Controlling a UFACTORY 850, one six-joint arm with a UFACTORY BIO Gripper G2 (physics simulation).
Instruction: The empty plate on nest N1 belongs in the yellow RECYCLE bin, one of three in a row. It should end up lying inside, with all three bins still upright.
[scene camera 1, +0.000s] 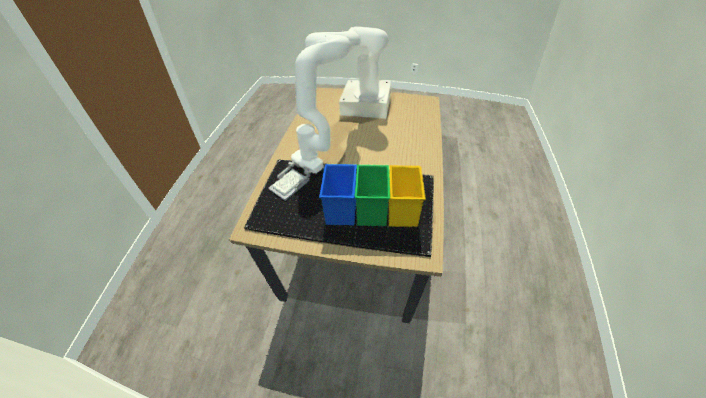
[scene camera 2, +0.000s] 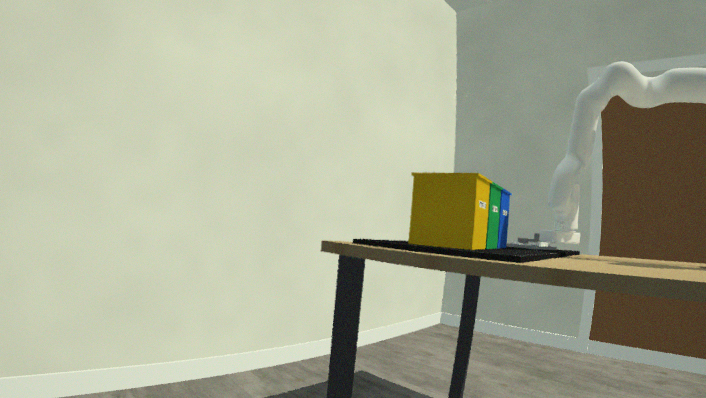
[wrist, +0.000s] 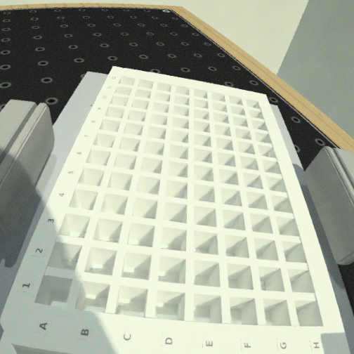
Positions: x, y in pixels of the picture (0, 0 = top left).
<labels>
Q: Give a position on a white plate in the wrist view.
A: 177, 215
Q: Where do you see a green bin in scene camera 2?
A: At 495, 190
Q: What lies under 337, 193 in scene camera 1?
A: A blue bin.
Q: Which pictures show the yellow bin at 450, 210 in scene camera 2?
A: Scene camera 1 and scene camera 2 only.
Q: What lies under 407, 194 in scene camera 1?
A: A yellow bin.
</labels>
